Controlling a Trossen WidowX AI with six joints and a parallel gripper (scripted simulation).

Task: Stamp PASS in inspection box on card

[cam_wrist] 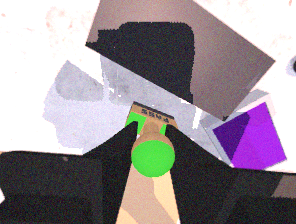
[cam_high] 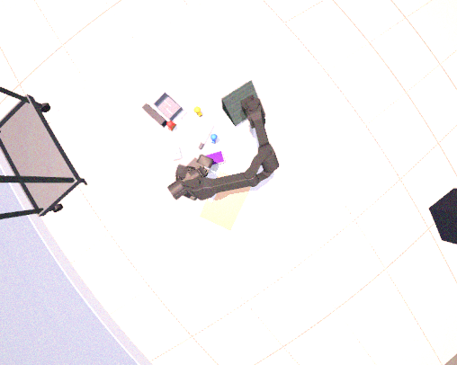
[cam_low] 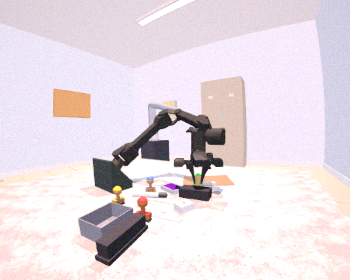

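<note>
Now: gripper tip right at the green-knobbed stamp. Round my gripper tip: marker 14 cm to the right, 10 cm behind, 2 cm below; then small white block 15 cm to the right, 4 cm ahead, 2 cm below; then purple ink pad 10 cm behind, 4 cm to the right, 3 cm below.
</note>
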